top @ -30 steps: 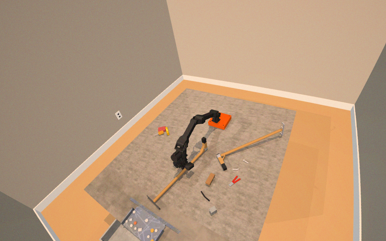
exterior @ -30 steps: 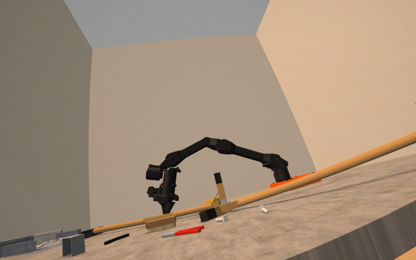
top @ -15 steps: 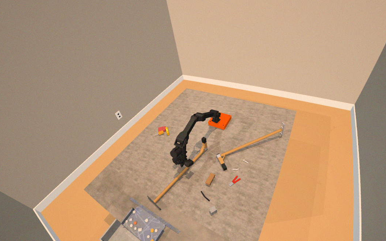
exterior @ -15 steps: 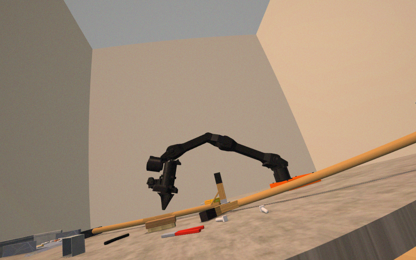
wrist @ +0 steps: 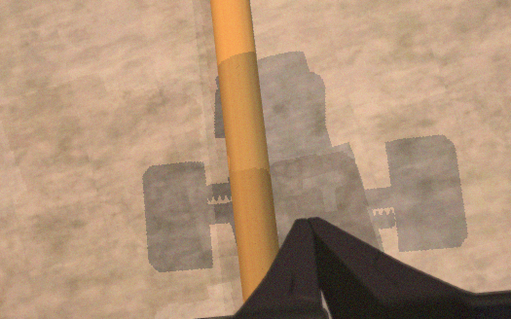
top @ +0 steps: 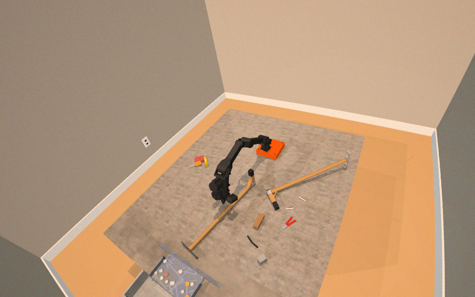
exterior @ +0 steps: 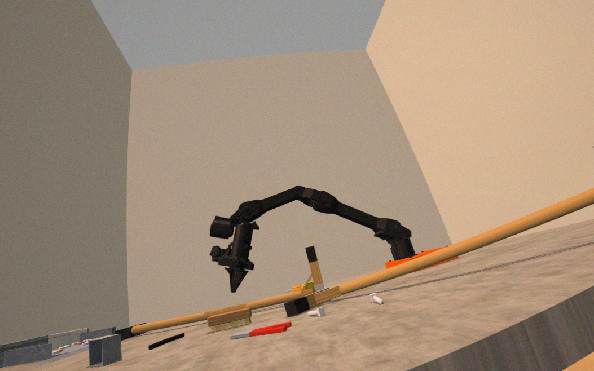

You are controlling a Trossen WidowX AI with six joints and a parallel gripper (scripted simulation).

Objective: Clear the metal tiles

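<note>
Now: gripper tip 20 mm short of the long scraper and 20 mm to the right of it. From my gripper tip the other things lie so: wooden block 60 mm behind, 230 mm to the left, 50 mm below; then grey cube 100 mm ahead, 370 mm to the left, 50 mm below; then black strip 60 mm ahead, 270 mm to the left, 60 mm below.
</note>
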